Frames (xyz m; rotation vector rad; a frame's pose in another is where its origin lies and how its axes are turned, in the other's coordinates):
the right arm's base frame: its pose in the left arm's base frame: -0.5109 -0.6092 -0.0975 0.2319 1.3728 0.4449
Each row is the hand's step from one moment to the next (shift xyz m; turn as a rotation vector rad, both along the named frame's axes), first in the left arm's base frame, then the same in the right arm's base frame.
Working: the left arm's base frame: its pose in the right arm's base frame: 0.2455 0.4987 0.5768 -0.2319 -1.3728 -0.4449

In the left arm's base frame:
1: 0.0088 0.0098 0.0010 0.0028 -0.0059 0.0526
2: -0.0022 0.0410 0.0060 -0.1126 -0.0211 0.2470
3: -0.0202 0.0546 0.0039 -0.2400 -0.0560 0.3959
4: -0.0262 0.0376 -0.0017 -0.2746 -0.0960 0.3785
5: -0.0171 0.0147 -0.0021 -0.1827 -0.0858 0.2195
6: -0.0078 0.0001 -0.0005 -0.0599 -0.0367 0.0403
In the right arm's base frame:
1: 0.0045 0.0077 0.0097 -0.0490 0.0159 0.0122
2: 0.0122 0.0395 0.0030 -0.2440 0.1021 -0.0647
3: 0.0176 0.0539 -0.0137 -0.4085 0.1539 -0.1640
4: 0.0144 0.0374 -0.0223 -0.4150 0.1168 -0.2050
5: 0.0060 0.0152 -0.0157 -0.2569 0.0448 -0.1447
6: -0.0005 0.0012 -0.0077 -0.0597 -0.0061 -0.0543

